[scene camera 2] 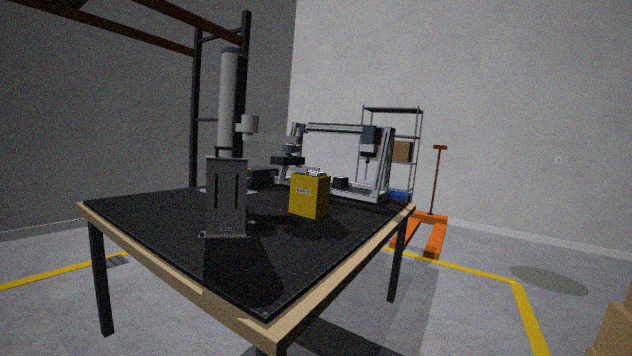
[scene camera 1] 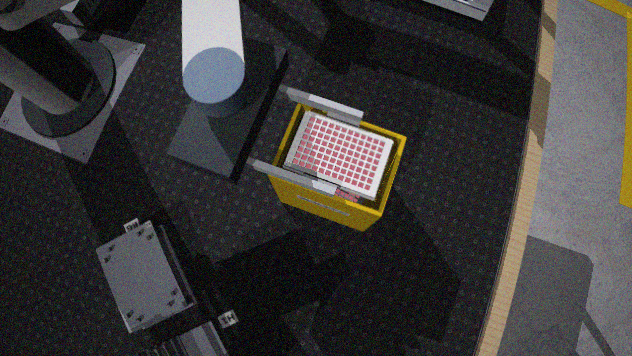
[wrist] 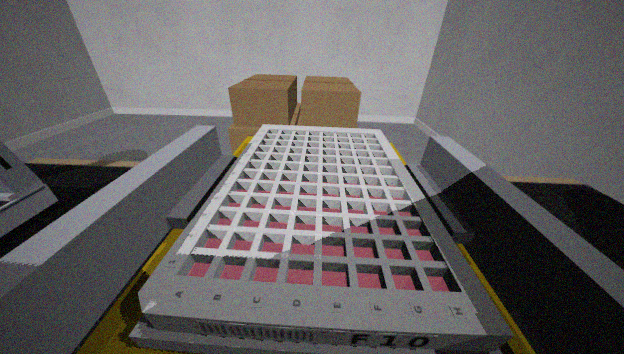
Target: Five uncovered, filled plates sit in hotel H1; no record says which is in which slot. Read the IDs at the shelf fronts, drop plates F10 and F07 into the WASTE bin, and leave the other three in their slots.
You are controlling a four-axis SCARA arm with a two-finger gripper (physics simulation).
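Seen in the pictures: gripper, fingertip midpoint: (scene camera 2: 313, 170) (scene camera 1: 348, 154) (wrist: 320, 150); arm's base, origin of the base link: (scene camera 1: 70, 88).
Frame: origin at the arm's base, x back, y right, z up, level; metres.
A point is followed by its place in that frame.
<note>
My gripper (scene camera 1: 339, 152) @[x -0.659, y 0.027, z 0.235 m] (scene camera 2: 313, 171) @[x -0.659, y 0.027, z 0.235 m] (wrist: 320, 150) @[x -0.659, y 0.027, z 0.235 m] is shut on plate F10 (scene camera 1: 330, 156) @[x -0.637, y 0.036, z 0.229 m] (wrist: 312, 300) @[x -0.589, y 0.024, z 0.230 m], with one finger along each long side. The plate is white and uncovered, has pink-filled wells, and is level; its front label reads F10 in the wrist view. It is in the mouth of the yellow WASTE bin (scene camera 1: 345, 217) @[x -0.684, y 0.086, z 0.103 m] (scene camera 2: 305, 204) @[x -0.665, y 0.086, z 0.075 m] (wrist: 100, 340) @[x -0.585, y -0.031, z 0.213 m], close to the rim. Pink wells of another plate (scene camera 1: 348, 195) @[x -0.678, y 0.035, z 0.028 m] show below it inside the bin; its ID is hidden. Hotel H1 (scene camera 1: 200, 342) @[x -0.515, y 0.376, z 0.021 m] is partly cut off at the bottom of scene camera 1; its slots and shelf-front IDs cannot be read.
A grey station (scene camera 1: 142, 275) @[x -0.389, y 0.295, z 0.073 m] with an RG tag stands beside the hotel. The arm's white column (scene camera 2: 227, 100) @[x -0.040, y 0.064, z 0.580 m] rises behind the tall grey housing (scene camera 2: 226, 195) @[x -0.591, y 0.492, z 0.163 m]. A gantry machine (scene camera 2: 385, 165) @[x -0.849, y -0.559, z 0.260 m] stands behind the bin. The table's wooden edge (scene camera 1: 515, 225) @[x -1.019, y -0.022, z 0.000 m] runs right of the bin.
</note>
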